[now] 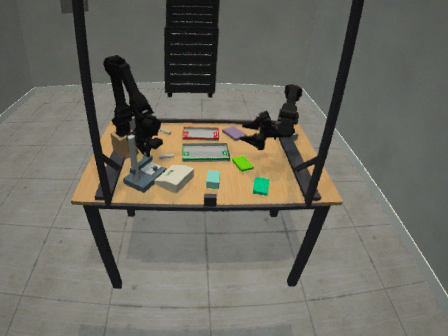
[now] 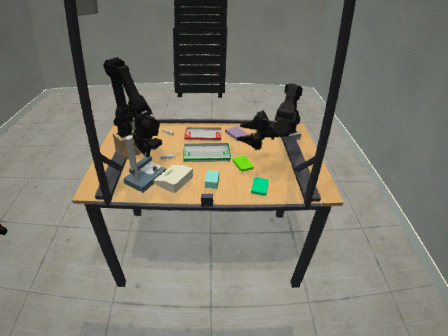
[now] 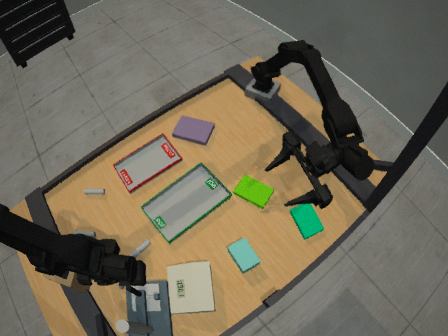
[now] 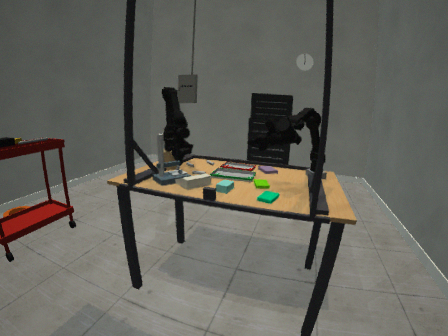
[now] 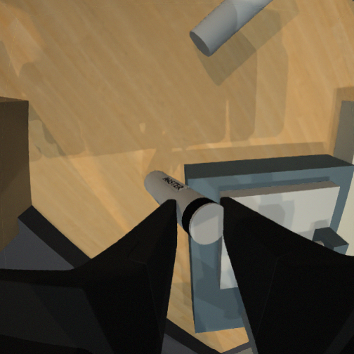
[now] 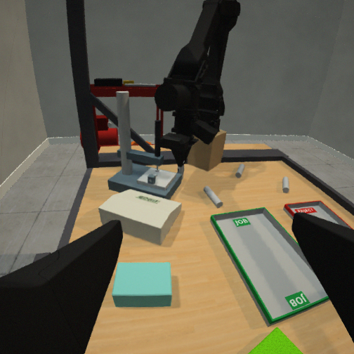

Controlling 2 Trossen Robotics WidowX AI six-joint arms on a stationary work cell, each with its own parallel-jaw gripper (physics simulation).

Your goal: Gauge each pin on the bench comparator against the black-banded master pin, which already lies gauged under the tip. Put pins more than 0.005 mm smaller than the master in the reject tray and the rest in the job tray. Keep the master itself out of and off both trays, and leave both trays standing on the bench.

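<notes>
My left gripper [image 5: 197,206] [image 6: 181,164] is shut on the banded end of the master pin [image 5: 171,189] [image 6: 180,172]. The pin slants down from the fingertips beside the comparator [image 5: 200,295] [image 6: 125,182] [image 3: 162,310], outside its white platen [image 5: 280,210]; whether its low end touches the bench is unclear. Three plain pins lie on the bench: one [image 3: 94,191] [image 6: 285,184] near the reject tray [image 3: 138,150], one [image 3: 86,233] [image 6: 240,170] partly behind the left arm, one [image 3: 141,248] [image 6: 213,196] by the job tray [image 3: 172,185] [image 6: 241,269]. Both trays look empty. My right gripper [image 3: 276,186] [image 6: 207,225] is open and empty.
The display box [image 3: 200,295] [image 6: 140,215] stands beside the comparator; its digits are unreadable. A cardboard-brown block [image 6: 209,150] stands behind the left gripper. Purple [image 3: 193,130], lime [image 3: 254,191], green [image 3: 307,221] and turquoise [image 3: 243,255] blocks lie around the trays.
</notes>
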